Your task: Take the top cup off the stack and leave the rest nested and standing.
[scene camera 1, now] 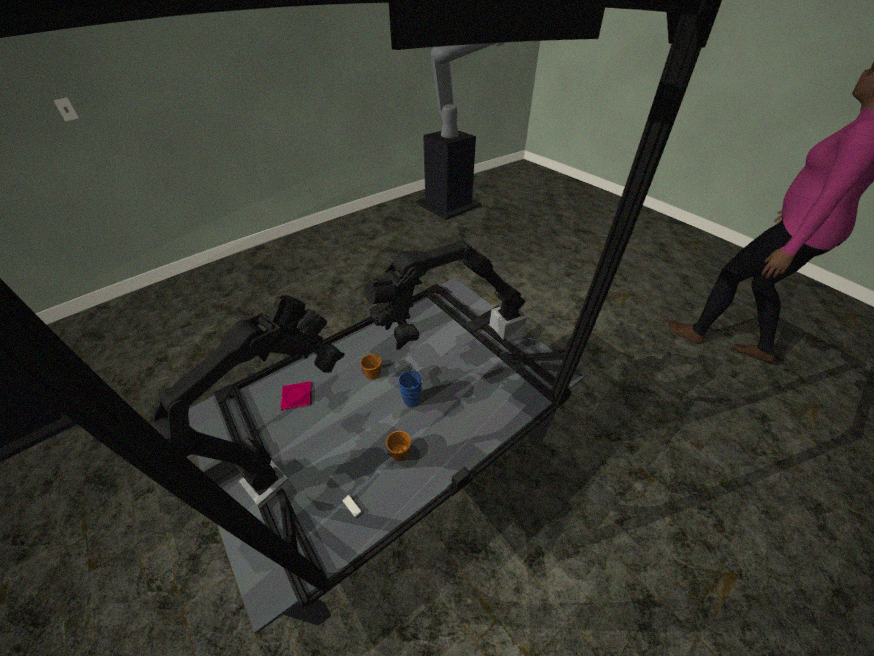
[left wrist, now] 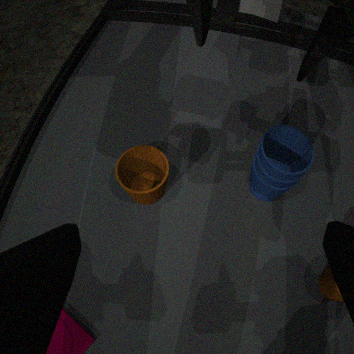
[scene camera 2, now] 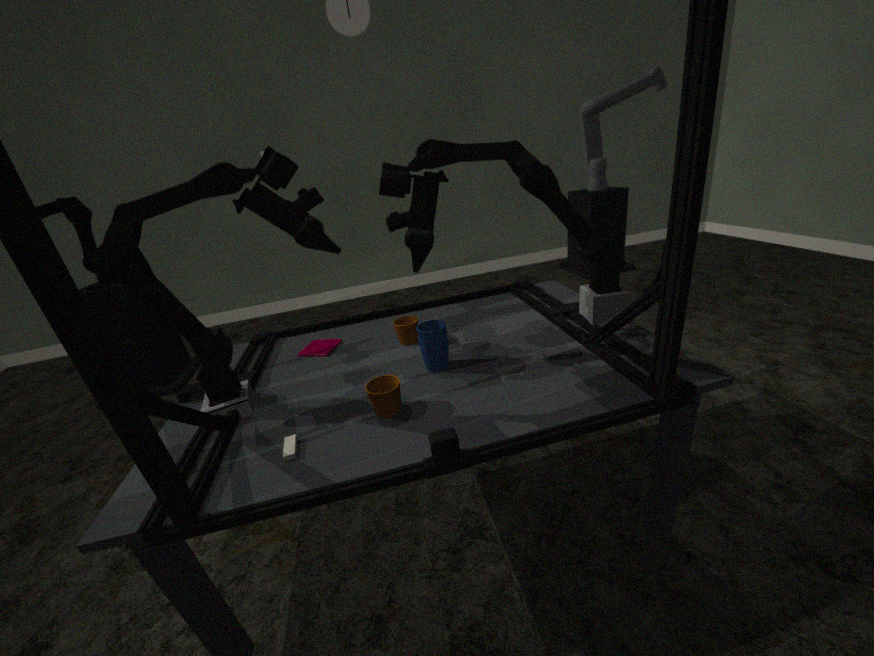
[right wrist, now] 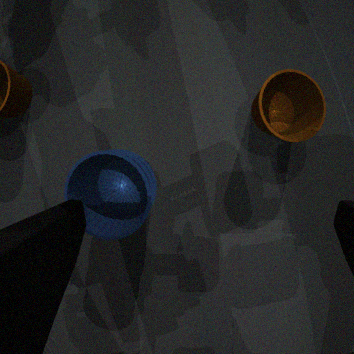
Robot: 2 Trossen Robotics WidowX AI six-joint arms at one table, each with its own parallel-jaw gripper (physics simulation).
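Places are measured from the left arm's base along level axes (x left, y back, z up), in metres.
Pixels of known places: left gripper, between the fingertips: (scene camera 1: 332, 347) (left wrist: 205, 237) (scene camera 2: 336, 249); right gripper, between the fingertips: (scene camera 1: 392, 339) (left wrist: 249, 60) (scene camera 2: 416, 267) (right wrist: 215, 214); left arm's base, origin of its link: (scene camera 1: 263, 479) (scene camera 2: 225, 395); right arm's base, origin of its link: (scene camera 1: 509, 313) (scene camera 2: 604, 288).
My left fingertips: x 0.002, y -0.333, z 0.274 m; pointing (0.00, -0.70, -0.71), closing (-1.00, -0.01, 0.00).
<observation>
For each thing: its top centre in the pictures, then the offset to it from my left fingertips. "spot": a spot on its surface instead.
- pink square, a spot on its surface: (left wrist: 70, 335) (scene camera 2: 324, 349) spot: dx +0.164, dy +0.081, dz -0.308 m
- white block, centre of its top: (scene camera 2: 289, 445) (scene camera 1: 351, 505) dx -0.234, dy +0.211, dz -0.304 m
A stack of nested blue cups (scene camera 1: 410, 389) (scene camera 2: 433, 347) (left wrist: 281, 162) (right wrist: 111, 192) stands upright near the middle of the table. My right gripper (scene camera 2: 417, 269) (right wrist: 215, 214) is open and empty, above the table and higher than the stack; in the right wrist view the stack lies by the left-hand fingertip. The right fingertips (left wrist: 251, 62) also show at the top of the left wrist view. My left gripper (scene camera 2: 338, 250) (left wrist: 205, 237) is open and empty, raised over the left part of the table. In the left wrist view the stack is beyond the fingers, toward the right.
One orange cup (scene camera 1: 371, 366) (scene camera 2: 406, 330) (left wrist: 143, 172) (right wrist: 290, 106) stands behind the stack. Another orange cup (scene camera 1: 398, 445) (scene camera 2: 384, 396) (left wrist: 331, 285) (right wrist: 12, 92) stands in front. A pink square (scene camera 1: 296, 395) (scene camera 2: 320, 347) (left wrist: 70, 335) lies at the left back, a white block (scene camera 1: 351, 505) (scene camera 2: 290, 446) at the left front.
</observation>
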